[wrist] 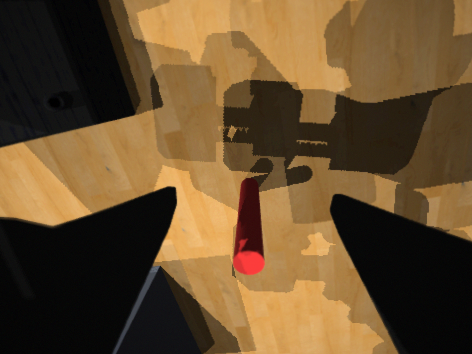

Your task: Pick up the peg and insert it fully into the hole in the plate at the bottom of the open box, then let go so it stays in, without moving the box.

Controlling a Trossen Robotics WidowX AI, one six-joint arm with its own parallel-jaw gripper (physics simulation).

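Places are measured from the arm's base along level axes (x back, y left, z down), in metres.
Pixels of known places: gripper, fingertip midpoint: (254, 198).
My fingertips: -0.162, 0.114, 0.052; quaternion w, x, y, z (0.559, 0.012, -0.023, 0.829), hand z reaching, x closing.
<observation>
For each thing: its middle in the pictures, then the offset to it from my fingertips, as dx, dy, dz. "spot": a spot on its surface instead. Level surfaces: height alone.
- red peg at the middle of its body: (249, 213) -0.017, -0.009, +0.015
- dark grey block-like object at a spot on its surface: (159, 315) spot: -0.105, -0.126, +0.026
- wooden surface at its surface level: dz +0.056
A red peg (249, 225) stands upright on the wooden floor, near the middle of the wrist view, with its bright round top toward the camera. My gripper (254, 198) is open, with one black finger on each side of the peg and a gap on both sides; neither finger touches it. The dark open box (92, 60) is at the upper left, partly cut off by the view's edge. A small round hole (54, 103) shows in the dark plate (30, 65) at its bottom.
A dark grey block-like object (159, 315) with a light edge stands at the lower left, partly hidden behind the left finger. Shadows of the arm and gripper fall across the wooden surface (280, 320) around the peg.
</observation>
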